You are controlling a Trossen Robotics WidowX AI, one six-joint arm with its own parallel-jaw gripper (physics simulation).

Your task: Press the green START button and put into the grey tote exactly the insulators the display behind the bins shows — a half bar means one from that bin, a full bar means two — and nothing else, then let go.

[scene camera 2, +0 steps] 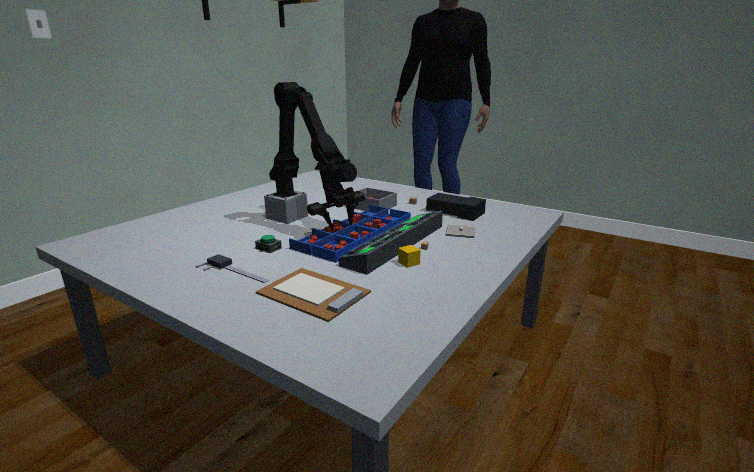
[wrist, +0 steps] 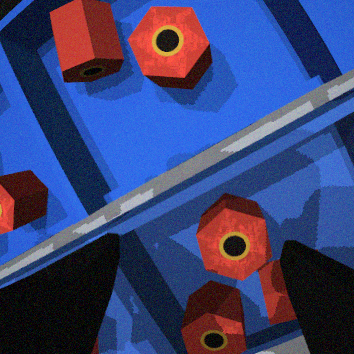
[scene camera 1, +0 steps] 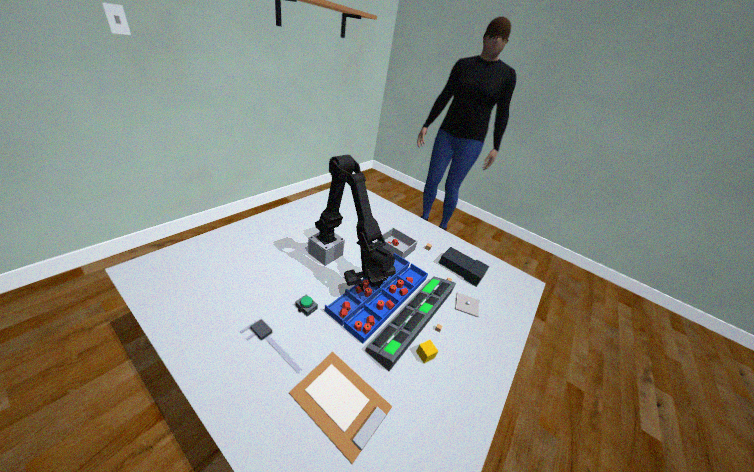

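Observation:
The green START button (scene camera 1: 306, 301) (scene camera 2: 268, 238) stands left of the blue bins (scene camera 1: 335, 307) (scene camera 2: 303, 244) (wrist: 240, 110), which hold red hexagonal insulators. The display (scene camera 1: 389, 361) (scene camera 2: 400, 244) behind them shows a near green bar (scene camera 1: 392, 347), a middle one (scene camera 1: 425, 307) and a far one (scene camera 1: 431, 286). The grey tote (scene camera 1: 407, 250) (scene camera 2: 383, 202) holds a red insulator (scene camera 1: 395, 242). My gripper (scene camera 1: 364, 282) (scene camera 2: 341, 224) (wrist: 201, 248) is open and empty, low over an arm-side bin. In the wrist view an upright insulator (wrist: 234, 245) shows between the fingertips, another (wrist: 214, 325) below it, and a third (wrist: 280, 295) is partly hidden by the right finger.
A yellow cube (scene camera 1: 427, 351) (scene camera 2: 408, 256), a black box (scene camera 1: 464, 266) (scene camera 2: 456, 205) and a pale plate (scene camera 1: 467, 305) (scene camera 2: 460, 230) lie beyond the display. A clipboard (scene camera 1: 319, 370) (scene camera 2: 313, 308) and a caliper (scene camera 1: 261, 329) (scene camera 2: 219, 261) lie in front. A person (scene camera 1: 472, 100) (scene camera 2: 447, 61) stands behind the table.

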